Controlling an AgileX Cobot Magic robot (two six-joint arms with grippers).
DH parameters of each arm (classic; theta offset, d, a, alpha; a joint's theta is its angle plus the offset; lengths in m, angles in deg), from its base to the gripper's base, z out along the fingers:
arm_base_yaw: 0 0.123 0 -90
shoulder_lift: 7.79 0 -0.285 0
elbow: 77.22 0 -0.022 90
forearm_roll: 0 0.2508 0 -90
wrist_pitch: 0 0 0.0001 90
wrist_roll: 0 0.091 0 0
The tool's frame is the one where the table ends.
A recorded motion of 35 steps. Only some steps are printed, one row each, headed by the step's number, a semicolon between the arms.
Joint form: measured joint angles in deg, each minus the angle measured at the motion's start. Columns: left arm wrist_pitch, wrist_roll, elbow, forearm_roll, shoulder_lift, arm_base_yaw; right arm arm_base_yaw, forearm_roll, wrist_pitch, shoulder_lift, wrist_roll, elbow.
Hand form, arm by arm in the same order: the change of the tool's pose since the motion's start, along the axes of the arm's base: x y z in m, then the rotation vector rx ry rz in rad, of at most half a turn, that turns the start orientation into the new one. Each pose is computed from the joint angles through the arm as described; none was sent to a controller.
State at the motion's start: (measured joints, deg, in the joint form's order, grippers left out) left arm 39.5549 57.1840 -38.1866 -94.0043 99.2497 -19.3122; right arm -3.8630 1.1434 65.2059 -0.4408 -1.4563 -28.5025
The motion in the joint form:
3: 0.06 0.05 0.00 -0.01 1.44 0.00; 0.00 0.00 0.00 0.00 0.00 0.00
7: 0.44 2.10 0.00 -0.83 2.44 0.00; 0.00 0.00 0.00 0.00 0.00 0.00
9: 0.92 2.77 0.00 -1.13 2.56 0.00; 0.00 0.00 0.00 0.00 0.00 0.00
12: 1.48 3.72 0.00 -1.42 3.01 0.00; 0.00 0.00 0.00 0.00 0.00 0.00
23: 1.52 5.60 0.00 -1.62 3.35 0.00; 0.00 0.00 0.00 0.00 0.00 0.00
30: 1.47 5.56 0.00 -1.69 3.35 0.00; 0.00 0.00 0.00 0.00 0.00 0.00
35: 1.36 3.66 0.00 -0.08 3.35 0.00; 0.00 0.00 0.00 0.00 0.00 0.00
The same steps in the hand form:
3: 0.0004 -0.0002 -0.0071 0.0076 0.0233 -0.0010; 0.0000 0.0000 0.0000 0.0000 0.0000 0.0000
7: 0.0009 -0.0008 -0.0113 0.0085 0.0167 -0.0147; 0.0000 0.0000 0.0000 0.0000 0.0000 0.0000
9: 0.0008 -0.0014 -0.0113 0.0022 0.0124 -0.0219; 0.0000 0.0000 0.0000 0.0000 0.0000 0.0000
12: 0.0007 -0.0020 -0.0128 -0.0024 0.0099 -0.0328; 0.0000 0.0000 0.0000 0.0000 0.0000 0.0000
23: 0.0009 -0.0021 -0.0144 0.0042 -0.0087 -0.0504; 0.0000 0.0000 0.0000 0.0000 0.0000 0.0000
30: 0.0010 -0.0021 -0.0144 0.0042 -0.0081 -0.0485; 0.0000 0.0000 0.0000 0.0000 0.0000 0.0000
35: -0.0004 -0.0016 -0.0153 0.0125 0.0122 -0.0511; 0.0000 0.0000 0.0000 0.0000 0.0000 0.0000

